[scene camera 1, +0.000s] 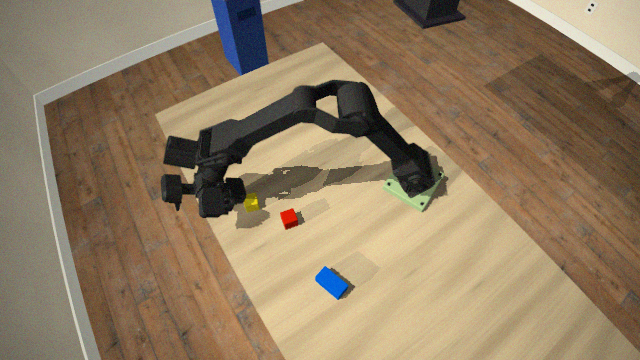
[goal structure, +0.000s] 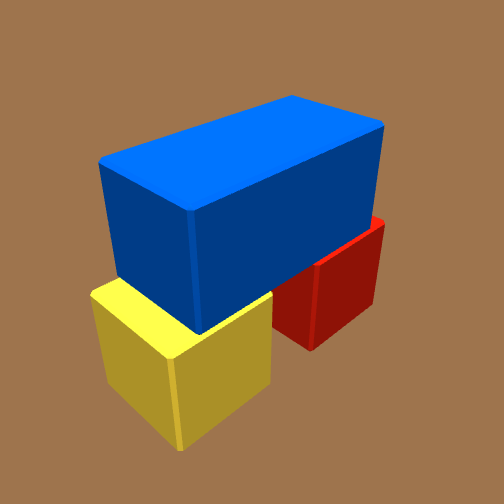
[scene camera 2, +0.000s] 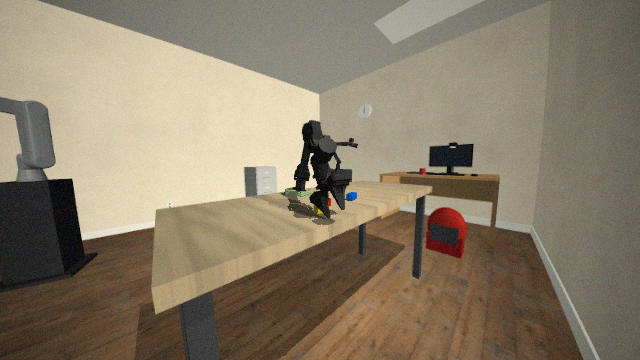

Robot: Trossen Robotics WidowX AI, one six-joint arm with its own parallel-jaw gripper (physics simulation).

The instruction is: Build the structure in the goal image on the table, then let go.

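Seen in the pictures: gripper, between the fingertips: (scene camera 1: 196,209) (scene camera 2: 335,214); arm's base, origin of its link: (scene camera 1: 414,182) (scene camera 2: 299,189).
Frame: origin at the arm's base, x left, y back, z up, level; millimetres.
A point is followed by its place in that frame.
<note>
A yellow block (scene camera 1: 251,202) {y -394, x -111, z 6 mm} (scene camera 2: 317,210) {y -406, x -138, z -13 mm} rests on the table, close beside the gripper, and is partly hidden behind a finger in scene camera 2. A red cube (scene camera 1: 289,219) {y -326, x -31, z 6 mm} (scene camera 2: 329,202) {y -341, x -33, z -10 mm} lies a short way from it, the two apart, and shows between the fingers in scene camera 2. A longer blue block (scene camera 1: 331,283) {y -301, x 145, z 6 mm} (scene camera 2: 351,196) {y -322, x 116, z -5 mm} lies flat, farther from the gripper than the red cube. My gripper (scene camera 1: 216,199) (scene camera 2: 335,212) {y -525, x -148, z 3 mm} is open and empty, pointing down near the table's edge, with its fingertips low over the table. Its body hides the fingertips in scene camera 1.
The wooden table (scene camera 1: 425,310) {y -137, x 279, z -27 mm} (scene camera 2: 200,235) {y -387, x -498, z -27 mm} carries the arm's pale green base plate (scene camera 1: 410,199) {y -32, x 35, z -8 mm} (scene camera 2: 291,192) {y -15, x -62, z -8 mm}. The arm arches over the table from this base. A blue cabinet (scene camera 1: 242,37) stands beyond the table's far end. A desk (scene camera 2: 470,187) and a red object (scene camera 2: 446,232) stand off the table.
</note>
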